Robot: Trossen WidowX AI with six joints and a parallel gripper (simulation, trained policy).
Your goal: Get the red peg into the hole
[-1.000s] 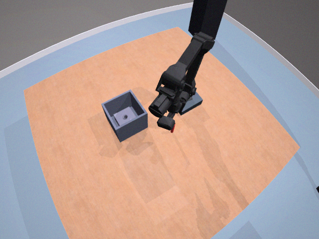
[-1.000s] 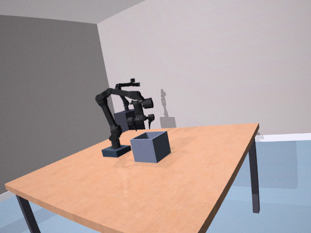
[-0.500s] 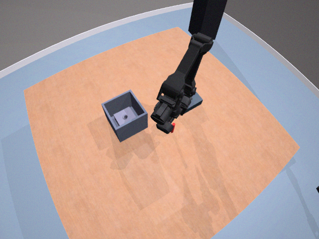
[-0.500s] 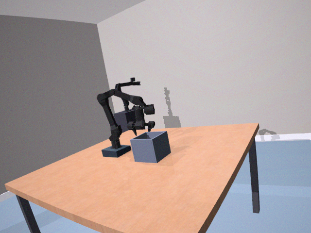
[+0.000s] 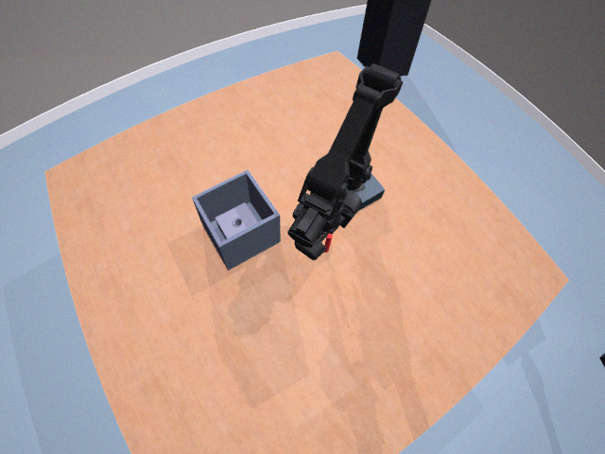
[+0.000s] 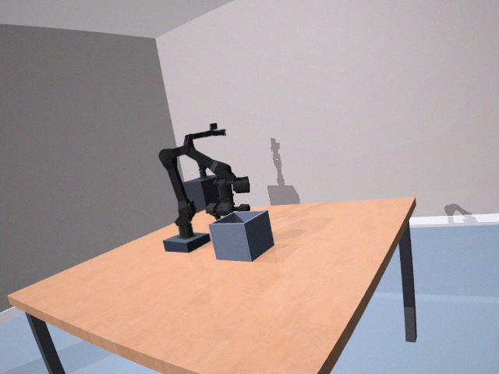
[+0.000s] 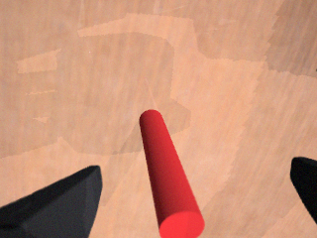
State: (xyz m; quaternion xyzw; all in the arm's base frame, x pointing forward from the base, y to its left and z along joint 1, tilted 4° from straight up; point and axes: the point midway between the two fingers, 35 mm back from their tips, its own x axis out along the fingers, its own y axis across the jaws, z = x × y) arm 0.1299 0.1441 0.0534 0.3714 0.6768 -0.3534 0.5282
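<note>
My gripper tip is now 1 cm short of the red peg and 1 cm above it. Round my gripper tip: grey plate (21 cm ahead, 12 cm to the right).
</note>
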